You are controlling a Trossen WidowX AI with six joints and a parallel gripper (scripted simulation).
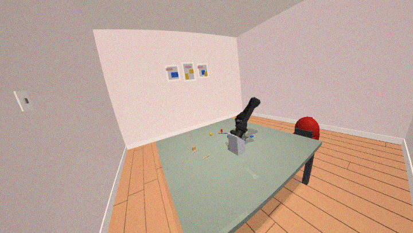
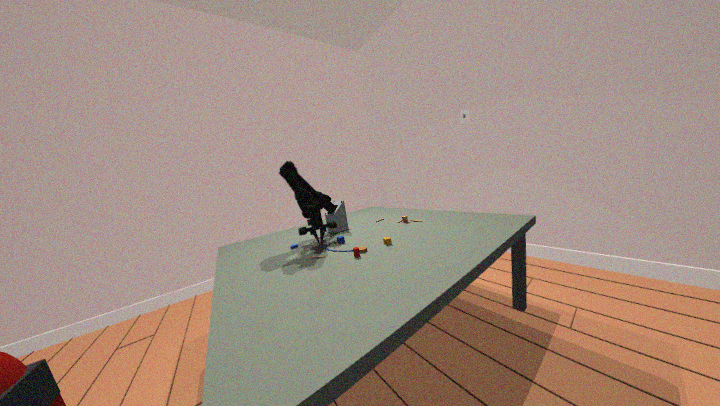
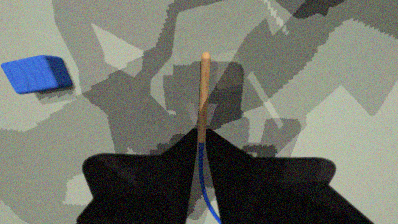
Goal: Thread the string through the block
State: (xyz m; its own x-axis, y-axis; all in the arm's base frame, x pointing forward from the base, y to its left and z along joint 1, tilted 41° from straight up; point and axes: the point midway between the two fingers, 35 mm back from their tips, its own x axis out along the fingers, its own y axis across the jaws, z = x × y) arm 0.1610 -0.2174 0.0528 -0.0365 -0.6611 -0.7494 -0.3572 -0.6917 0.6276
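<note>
The blue block is 9 cm behind my gripper tip, 11 cm to the right of it and 1 cm above it. The rest, counted from my gripper tip: thin stick 14 cm ahead, 11 cm to the right; round wooden button 27 cm ahead, 5 cm to the left, 1 cm above; thin wooden stick 1 cm behind, 1 cm to the left.
</note>
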